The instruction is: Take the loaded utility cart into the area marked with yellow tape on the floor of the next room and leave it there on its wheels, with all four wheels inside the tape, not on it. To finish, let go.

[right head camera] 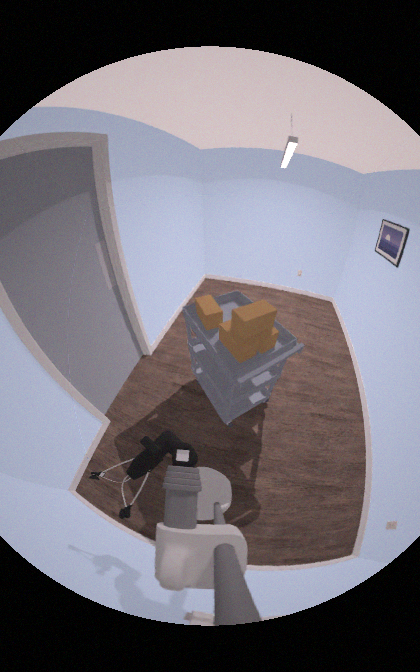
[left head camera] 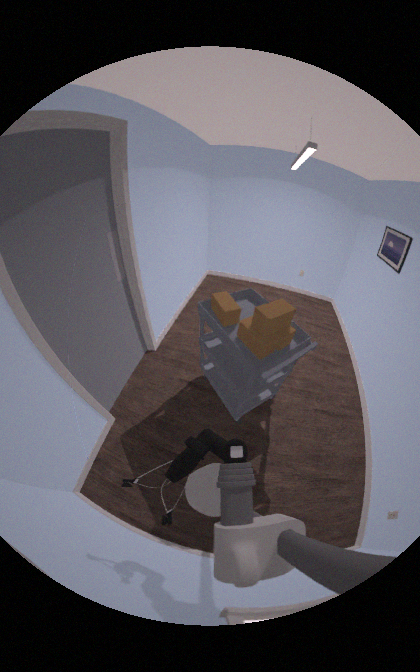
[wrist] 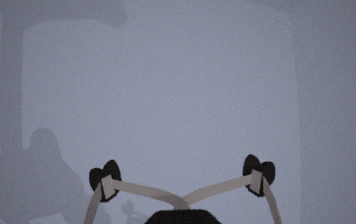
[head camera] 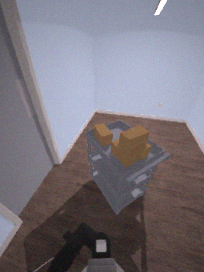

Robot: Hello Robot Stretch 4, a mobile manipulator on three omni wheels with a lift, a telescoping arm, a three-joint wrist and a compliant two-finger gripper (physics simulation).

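Frame: origin at the robot's base, x left, y back, z up, level; millimetres.
Seen in the pictures: gripper, fingertip midpoint: (wrist: 181, 171).
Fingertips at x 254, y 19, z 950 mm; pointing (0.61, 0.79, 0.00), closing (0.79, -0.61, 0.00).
A point is followed by its place in that frame.
The grey utility cart (head camera: 107, 175) {x -78, y -825, z 444 mm} (left head camera: 225, 370) (right head camera: 215, 375) stands upright on the wood floor in front of me, turned at an angle. Several orange-brown boxes (head camera: 132, 142) {x -245, y -747, z 966 mm} (left head camera: 272, 320) (right head camera: 252, 320) are on its top tray. A handle bar (left head camera: 290, 360) (right head camera: 272, 362) runs along its near right side in the head views. Its wheels are hard to make out. My gripper (left head camera: 148, 500) (right head camera: 110, 493) (wrist: 181, 171) {x 254, y 19, z 950 mm} is open and empty, pointing left, apart from the cart. The wrist view shows blue wall behind the fingers. Yellow tape does not show in any view.
A grey door (head camera: 25, 135) {x 829, y -1141, z 764 mm} (left head camera: 60, 250) (right head camera: 45, 260) in a pale frame is at the left. A wall corner (left head camera: 114, 419) (right head camera: 107, 421) juts out near the gripper. A framed picture (left head camera: 394, 248) (right head camera: 391, 242) hangs on the right wall. Walls stand behind the cart.
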